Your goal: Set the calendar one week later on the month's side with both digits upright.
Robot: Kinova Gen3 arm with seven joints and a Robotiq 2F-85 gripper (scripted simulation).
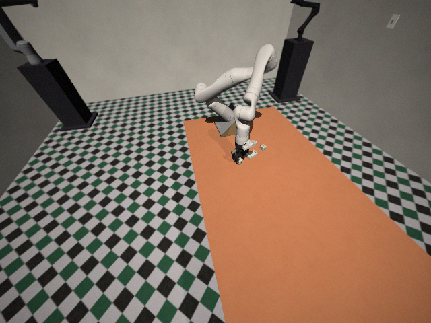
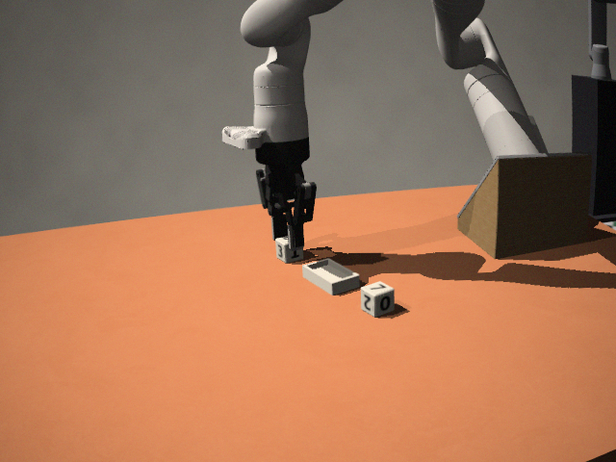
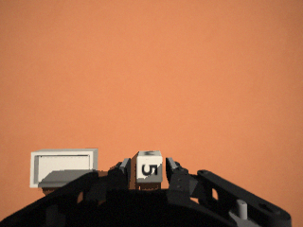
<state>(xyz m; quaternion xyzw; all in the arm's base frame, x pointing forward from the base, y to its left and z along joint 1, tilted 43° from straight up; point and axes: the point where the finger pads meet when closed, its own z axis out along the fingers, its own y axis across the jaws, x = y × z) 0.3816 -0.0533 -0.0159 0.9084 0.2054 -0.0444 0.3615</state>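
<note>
Right now my hand is 5 cm past the white calendar tray, 9 cm to the right of it and 3 cm above it. From my hand the other things lie so: cube (9 cm behind, 19 cm to the left, 2 cm below).
</note>
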